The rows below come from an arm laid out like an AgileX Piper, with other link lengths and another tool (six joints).
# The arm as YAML. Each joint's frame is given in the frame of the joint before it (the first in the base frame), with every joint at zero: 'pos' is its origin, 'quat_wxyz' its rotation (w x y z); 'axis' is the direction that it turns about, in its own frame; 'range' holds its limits. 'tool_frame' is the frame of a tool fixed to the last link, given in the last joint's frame.
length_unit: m
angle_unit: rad
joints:
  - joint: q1
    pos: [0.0, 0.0, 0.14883]
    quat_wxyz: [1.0, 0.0, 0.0, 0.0]
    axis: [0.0, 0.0, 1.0]
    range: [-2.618, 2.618]
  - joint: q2
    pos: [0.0, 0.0, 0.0]
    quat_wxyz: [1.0, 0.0, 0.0, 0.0]
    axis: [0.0, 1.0, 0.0]
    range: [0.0, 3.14]
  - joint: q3
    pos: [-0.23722, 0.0, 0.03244]
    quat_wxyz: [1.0, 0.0, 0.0, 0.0]
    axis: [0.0, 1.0, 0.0]
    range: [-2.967, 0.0]
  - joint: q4
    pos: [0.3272, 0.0, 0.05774]
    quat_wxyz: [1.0, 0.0, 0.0, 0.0]
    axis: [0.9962, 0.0, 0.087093]
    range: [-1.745, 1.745]
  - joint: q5
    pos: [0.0, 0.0, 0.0]
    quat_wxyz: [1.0, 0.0, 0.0, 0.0]
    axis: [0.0, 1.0, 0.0]
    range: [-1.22, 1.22]
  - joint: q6
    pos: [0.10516, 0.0, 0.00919]
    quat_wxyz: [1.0, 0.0, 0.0, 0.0]
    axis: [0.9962, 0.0, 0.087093]
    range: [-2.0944, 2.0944]
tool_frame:
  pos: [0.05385, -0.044, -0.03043]
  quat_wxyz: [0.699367, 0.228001, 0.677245, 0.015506]
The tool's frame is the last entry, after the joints.
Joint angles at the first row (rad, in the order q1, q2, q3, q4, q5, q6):
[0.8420, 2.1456, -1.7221, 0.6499, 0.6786, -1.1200]
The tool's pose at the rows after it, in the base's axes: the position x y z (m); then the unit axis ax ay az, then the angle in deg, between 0 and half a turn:
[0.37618 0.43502 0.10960 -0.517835 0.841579 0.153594 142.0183]
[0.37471 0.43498 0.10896 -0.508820 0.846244 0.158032 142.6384]
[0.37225 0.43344 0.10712 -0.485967 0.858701 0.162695 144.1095]
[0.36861 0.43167 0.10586 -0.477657 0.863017 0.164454 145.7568]
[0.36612 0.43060 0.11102 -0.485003 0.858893 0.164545 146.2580]
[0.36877 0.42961 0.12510 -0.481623 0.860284 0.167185 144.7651]
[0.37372 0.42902 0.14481 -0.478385 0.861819 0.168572 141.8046]
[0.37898 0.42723 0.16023 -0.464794 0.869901 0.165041 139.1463]
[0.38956 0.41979 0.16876 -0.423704 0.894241 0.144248 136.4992]
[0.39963 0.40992 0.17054 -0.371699 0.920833 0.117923 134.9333]
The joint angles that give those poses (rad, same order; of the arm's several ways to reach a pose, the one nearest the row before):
[0.8420, 2.1527, -1.7221, 0.6544, 0.6908, -1.1183]
[0.8420, 2.1527, -1.7220, 0.6627, 0.6932, -1.1018]
[0.8420, 2.1527, -1.7221, 0.6650, 0.6956, -1.0472]
[0.8420, 2.1508, -1.7220, 0.6613, 0.7153, -1.0150]
[0.8420, 2.1386, -1.7220, 0.6537, 0.7399, -1.0150]
[0.8386, 2.1138, -1.7221, 0.6494, 0.7354, -1.0087]
[0.8362, 2.0816, -1.7220, 0.6396, 0.7133, -1.0061]
[0.8362, 2.0571, -1.7221, 0.6125, 0.6782, -0.9707]
[0.8362, 2.0449, -1.7221, 0.5159, 0.6102, -0.8378]
[0.8362, 2.0450, -1.7245, 0.3741, 0.5527, -0.6454]

